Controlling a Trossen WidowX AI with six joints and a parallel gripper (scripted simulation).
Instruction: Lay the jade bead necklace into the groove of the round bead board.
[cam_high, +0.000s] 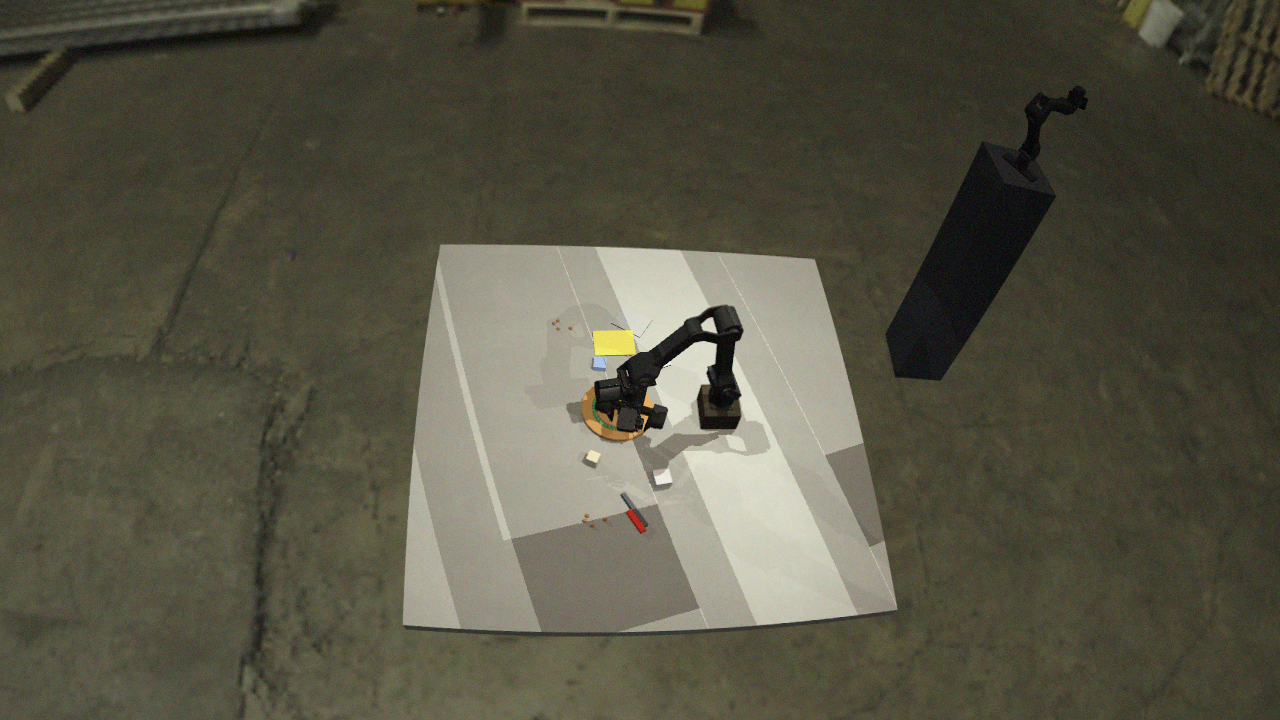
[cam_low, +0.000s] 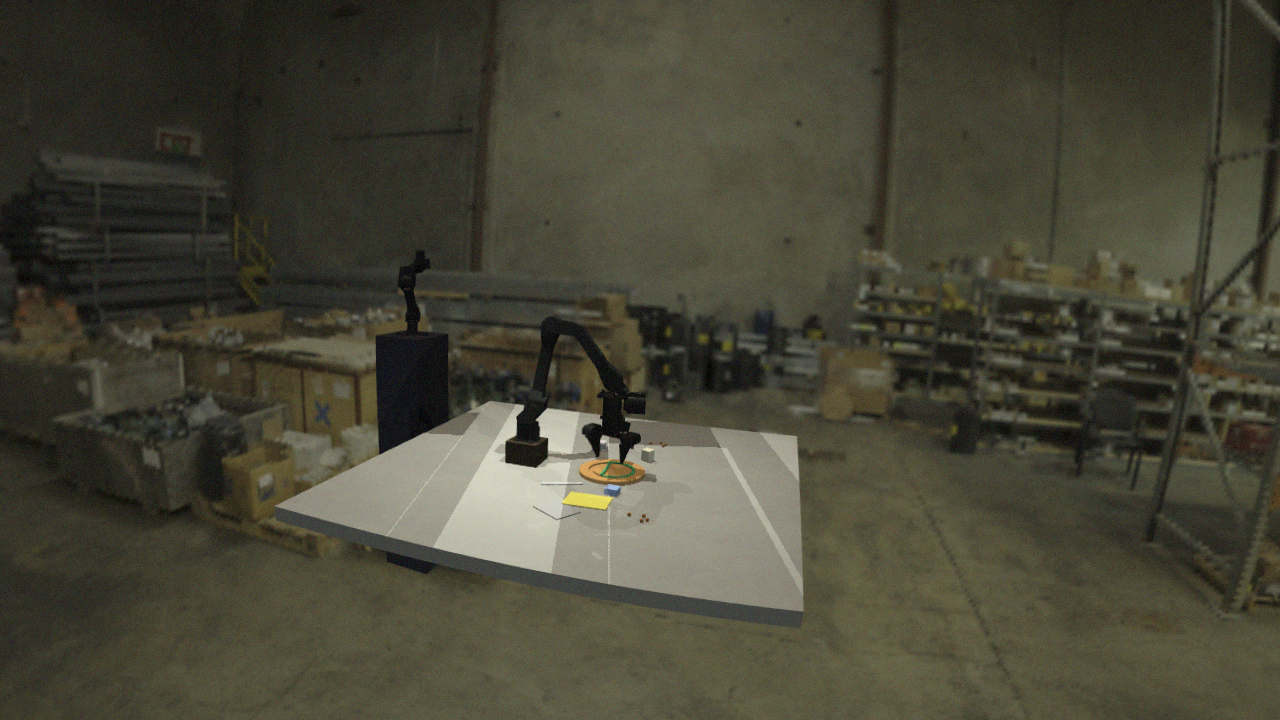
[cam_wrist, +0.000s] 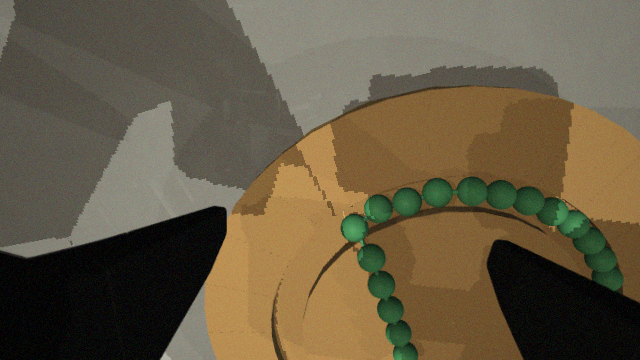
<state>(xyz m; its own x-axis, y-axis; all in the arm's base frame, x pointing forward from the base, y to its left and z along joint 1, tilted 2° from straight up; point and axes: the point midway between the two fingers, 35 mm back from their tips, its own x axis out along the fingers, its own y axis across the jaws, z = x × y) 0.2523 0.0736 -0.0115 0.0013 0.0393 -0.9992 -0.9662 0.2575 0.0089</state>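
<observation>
Now: the blue block 80 mm ahead of my gripper tip, 210 mm to the right of it and 10 mm below it. Also, from my gripper tip: red-handled tool: 20 mm behind, 270 mm to the left, 20 mm below; white strip: 70 mm behind, 210 mm to the right, 20 mm below; cream cube: 90 mm ahead, 110 mm to the left.
</observation>
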